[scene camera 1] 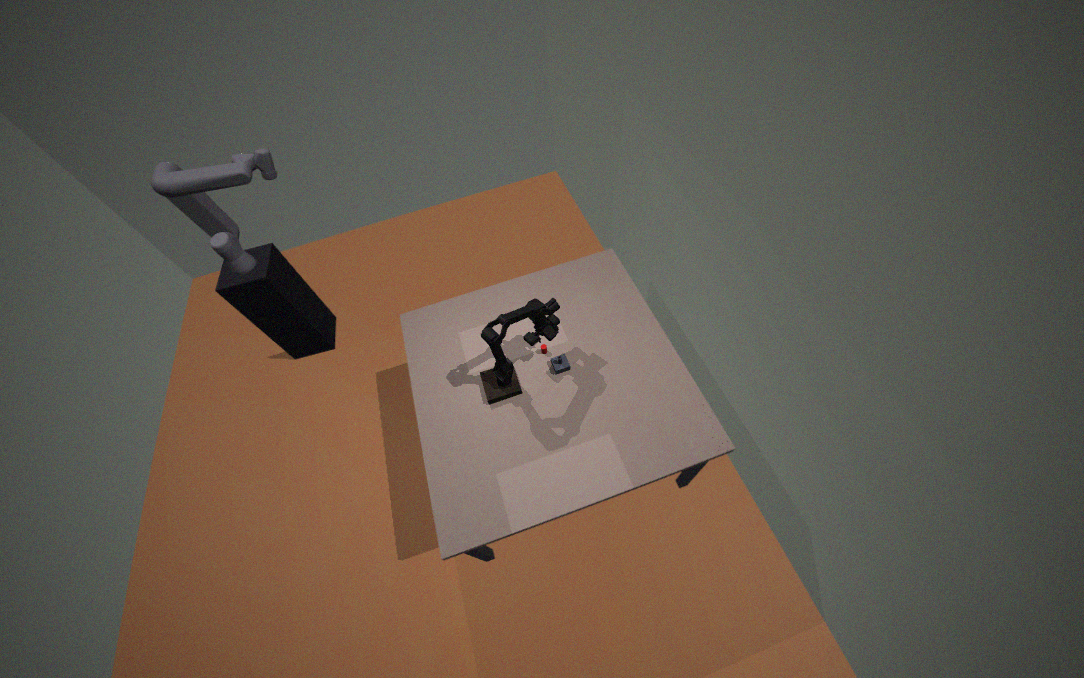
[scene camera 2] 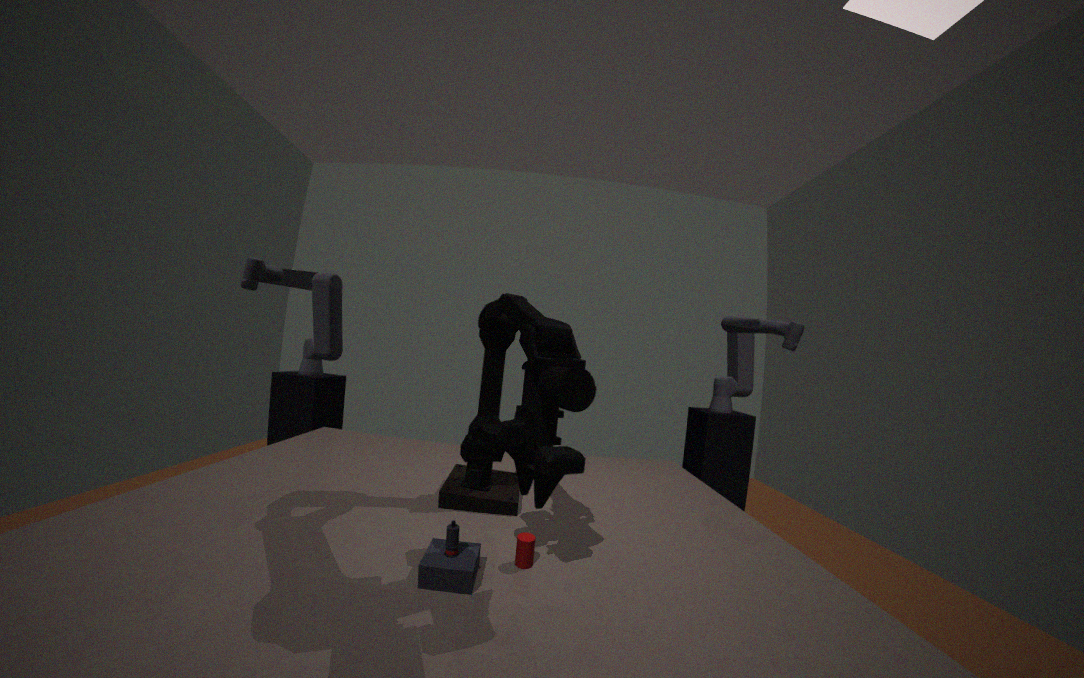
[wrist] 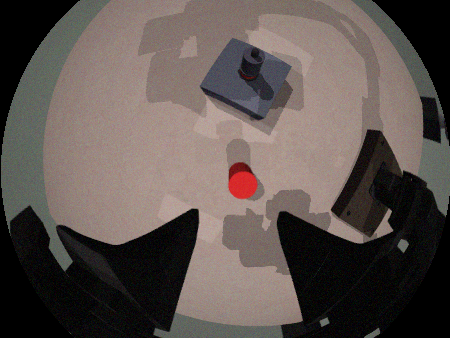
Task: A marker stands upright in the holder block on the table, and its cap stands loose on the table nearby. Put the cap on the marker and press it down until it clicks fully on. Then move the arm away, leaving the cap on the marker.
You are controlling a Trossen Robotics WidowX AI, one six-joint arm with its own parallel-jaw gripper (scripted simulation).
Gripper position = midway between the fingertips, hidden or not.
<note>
In view: my gripper [scene camera 2: 531, 501] and a red cap [wrist: 242, 184].
My gripper also shows in the wrist view [wrist: 239, 217].
</note>
